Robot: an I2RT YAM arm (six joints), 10 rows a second.
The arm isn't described. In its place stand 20 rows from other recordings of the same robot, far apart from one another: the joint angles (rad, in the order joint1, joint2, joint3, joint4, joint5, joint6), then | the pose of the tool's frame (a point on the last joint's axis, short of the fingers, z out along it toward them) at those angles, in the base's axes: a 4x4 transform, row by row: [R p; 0 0 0 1], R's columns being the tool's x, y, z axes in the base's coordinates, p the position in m.
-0.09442, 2.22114, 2.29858, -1.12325, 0.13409, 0.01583 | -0.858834, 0.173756, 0.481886, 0.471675; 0.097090, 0.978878, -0.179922, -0.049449; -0.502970, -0.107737, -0.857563, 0.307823; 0, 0, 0, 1
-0.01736, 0.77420, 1.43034, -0.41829, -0.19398, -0.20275 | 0.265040, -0.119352, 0.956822, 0.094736; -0.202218, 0.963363, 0.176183, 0.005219; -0.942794, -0.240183, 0.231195, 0.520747; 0, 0, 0, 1
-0.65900, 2.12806, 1.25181, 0.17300, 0.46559, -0.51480 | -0.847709, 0.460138, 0.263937, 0.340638; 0.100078, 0.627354, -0.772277, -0.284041; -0.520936, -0.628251, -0.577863, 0.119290; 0, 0, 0, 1
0.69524, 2.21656, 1.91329, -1.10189, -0.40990, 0.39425 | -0.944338, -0.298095, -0.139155, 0.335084; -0.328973, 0.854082, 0.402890, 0.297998; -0.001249, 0.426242, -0.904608, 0.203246; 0, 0, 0, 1
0.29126, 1.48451, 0.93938, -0.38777, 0.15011, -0.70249 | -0.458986, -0.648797, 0.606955, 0.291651; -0.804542, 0.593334, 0.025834, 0.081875; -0.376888, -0.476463, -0.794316, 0.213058; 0, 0, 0, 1
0.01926, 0.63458, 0.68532, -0.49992, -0.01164, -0.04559 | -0.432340, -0.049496, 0.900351, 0.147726; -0.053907, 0.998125, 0.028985, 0.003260; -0.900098, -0.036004, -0.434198, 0.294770; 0, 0, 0, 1
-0.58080, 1.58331, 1.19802, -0.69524, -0.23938, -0.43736 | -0.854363, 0.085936, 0.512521, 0.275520; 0.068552, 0.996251, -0.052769, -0.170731; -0.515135, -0.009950, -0.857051, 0.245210; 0, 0, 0, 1
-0.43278, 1.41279, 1.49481, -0.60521, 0.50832, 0.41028 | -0.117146, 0.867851, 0.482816, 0.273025; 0.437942, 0.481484, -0.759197, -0.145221; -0.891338, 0.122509, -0.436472, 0.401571; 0, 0, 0, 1
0.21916, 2.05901, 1.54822, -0.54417, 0.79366, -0.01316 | -0.851511, 0.179601, 0.492619, 0.430799; -0.199118, 0.758367, -0.620671, 0.069954; -0.485059, -0.626597, -0.609996, 0.193142; 0, 0, 0, 1
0.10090, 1.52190, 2.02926, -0.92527, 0.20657, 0.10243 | -0.392682, 0.128739, 0.910619, 0.290809; 0.060832, 0.991621, -0.113958, 0.022104; -0.917660, 0.010646, -0.397223, 0.504492; 0, 0, 0, 1
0.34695, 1.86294, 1.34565, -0.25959, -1.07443, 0.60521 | -0.969806, -0.243027, 0.020373, 0.368821; -0.062545, 0.328589, 0.942400, 0.166645; -0.235723, 0.912670, -0.333867, 0.233543; 0, 0, 0, 1
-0.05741, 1.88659, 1.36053, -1.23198, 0.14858, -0.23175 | -0.961394, -0.196841, -0.192291, 0.322828; -0.172271, 0.975444, -0.137227, -0.023832; 0.214581, -0.098803, -0.971696, 0.186014; 0, 0, 0, 1
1.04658, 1.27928, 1.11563, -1.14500, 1.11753, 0.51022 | -0.550052, 0.007041, 0.835101, 0.137246; -0.524099, 0.775625, -0.351746, 0.173438; -0.650202, -0.631154, -0.422944, 0.299118; 0, 0, 0, 1
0.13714, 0.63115, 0.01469, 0.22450, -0.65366, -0.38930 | -0.097616, -0.759080, 0.643637, 0.131721; -0.317631, 0.636666, 0.702685, 0.040032; -0.943176, -0.135846, -0.303256, 0.137527; 0, 0, 0, 1
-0.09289, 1.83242, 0.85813, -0.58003, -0.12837, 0.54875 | -0.802494, 0.595997, 0.028144, 0.276580; 0.594328, 0.794299, 0.125950, -0.021188; 0.052711, 0.117801, -0.991637, 0.090242; 0, 0, 0, 1
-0.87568, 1.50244, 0.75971, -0.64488, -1.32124, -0.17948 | -0.633319, -0.037040, 0.773004, 0.178991; 0.690561, 0.423830, 0.586083, -0.160762; -0.349331, 0.904984, -0.242842, 0.173982; 0, 0, 0, 1
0.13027, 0.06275, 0.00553, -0.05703, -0.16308, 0.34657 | -0.204179, -0.232586, 0.950902, 0.111256; 0.311281, 0.905523, 0.288325, 0.020405; -0.928124, 0.354868, -0.112489, 0.163507; 0, 0, 0, 1
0.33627, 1.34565, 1.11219, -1.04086, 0.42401, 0.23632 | -0.921563, 0.029293, 0.387122, 0.235540; -0.096074, 0.948927, -0.300512, 0.066817; -0.376154, -0.314133, -0.871682, 0.270728; 0, 0, 0, 1
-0.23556, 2.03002, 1.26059, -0.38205, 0.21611, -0.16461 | -0.927404, 0.163084, 0.336638, 0.386231; 0.057990, 0.951758, -0.301320, -0.100552; -0.369538, -0.259924, -0.892122, 0.123448; 0, 0, 0, 1
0.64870, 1.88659, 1.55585, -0.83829, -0.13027, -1.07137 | 0.210150, -0.950111, 0.230491, 0.312716; -0.932971, -0.124420, 0.337763, 0.242891; -0.292235, -0.286022, -0.912573, 0.241038; 0, 0, 0, 1
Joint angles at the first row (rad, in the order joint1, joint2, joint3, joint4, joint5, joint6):
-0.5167 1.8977 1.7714 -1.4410 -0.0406 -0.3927
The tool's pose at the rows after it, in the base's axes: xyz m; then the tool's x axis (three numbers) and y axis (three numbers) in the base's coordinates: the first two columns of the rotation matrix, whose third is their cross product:
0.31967, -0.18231, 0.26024, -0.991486, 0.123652, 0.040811, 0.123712, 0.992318, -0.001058
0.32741, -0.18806, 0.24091, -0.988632, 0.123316, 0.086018, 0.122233, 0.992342, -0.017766
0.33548, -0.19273, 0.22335, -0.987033, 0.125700, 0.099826, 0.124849, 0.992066, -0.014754
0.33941, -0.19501, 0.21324, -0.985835, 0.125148, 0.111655, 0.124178, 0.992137, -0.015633
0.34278, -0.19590, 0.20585, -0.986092, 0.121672, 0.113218, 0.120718, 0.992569, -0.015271
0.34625, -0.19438, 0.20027, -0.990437, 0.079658, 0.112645, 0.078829, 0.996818, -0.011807
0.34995, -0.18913, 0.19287, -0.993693, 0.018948, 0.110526, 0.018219, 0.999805, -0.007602
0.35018, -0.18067, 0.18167, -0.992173, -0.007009, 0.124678, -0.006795, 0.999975, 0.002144
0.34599, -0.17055, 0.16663, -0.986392, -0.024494, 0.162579, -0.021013, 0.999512, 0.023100
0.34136, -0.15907, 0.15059, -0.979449, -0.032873, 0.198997, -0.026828, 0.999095, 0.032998
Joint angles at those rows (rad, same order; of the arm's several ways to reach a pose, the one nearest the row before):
-0.5167 1.9598 1.7672 -1.4155 0.0166 -0.3923
-0.5167 2.0144 1.7672 -1.3964 0.0494 -0.3916
-0.5167 2.0621 1.7672 -1.3628 0.0517 -0.3885
-0.5163 2.0888 1.7668 -1.3464 0.0570 -0.3881
-0.5140 2.1063 1.7641 -1.3277 0.0574 -0.3893
-0.5064 2.1178 1.7596 -1.3106 0.0574 -0.4240
-0.4904 2.1235 1.7389 -1.2816 0.0570 -0.4690
-0.4713 2.1235 1.6932 -1.2526 0.0555 -0.4751
-0.4530 2.1235 1.6295 -1.2327 0.0540 -0.4717
-0.4305 2.1235 1.5600 -1.2018 0.0589 -0.4549

